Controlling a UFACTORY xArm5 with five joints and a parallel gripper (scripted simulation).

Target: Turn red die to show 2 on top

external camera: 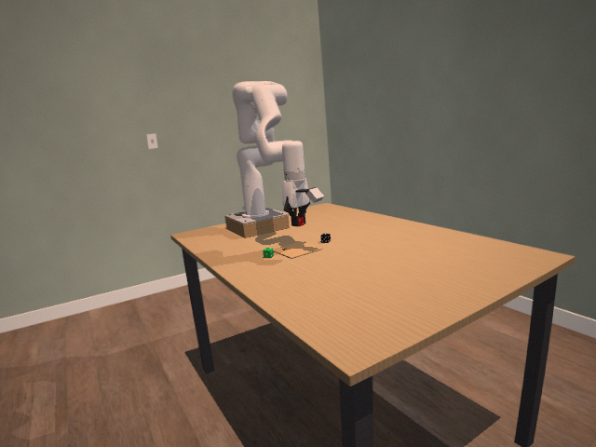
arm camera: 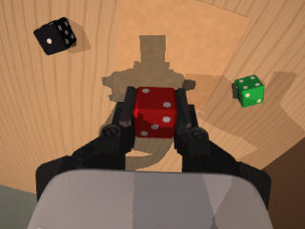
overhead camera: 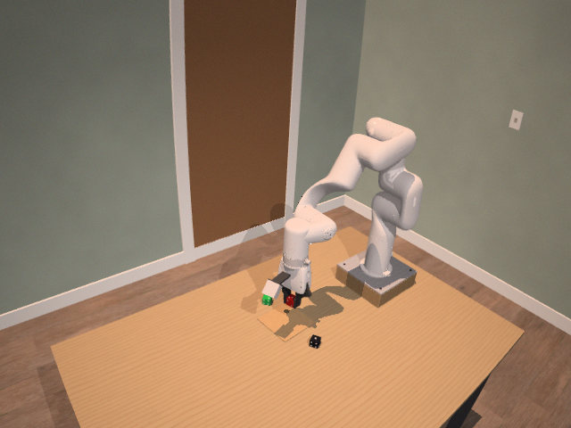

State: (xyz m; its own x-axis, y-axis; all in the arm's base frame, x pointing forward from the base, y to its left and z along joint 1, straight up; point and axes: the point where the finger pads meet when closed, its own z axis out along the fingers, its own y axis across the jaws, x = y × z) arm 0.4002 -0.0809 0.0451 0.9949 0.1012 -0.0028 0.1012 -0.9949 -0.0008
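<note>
Right now my hand is 11 cm above the tan mat and 2 cm to the left of it. Round my hand: red die: 1 cm below; black die: 12 cm to the left, 10 cm below, 2 cm ahead; green die: 13 cm to the right, 10 cm below, 3 cm behind.
</note>
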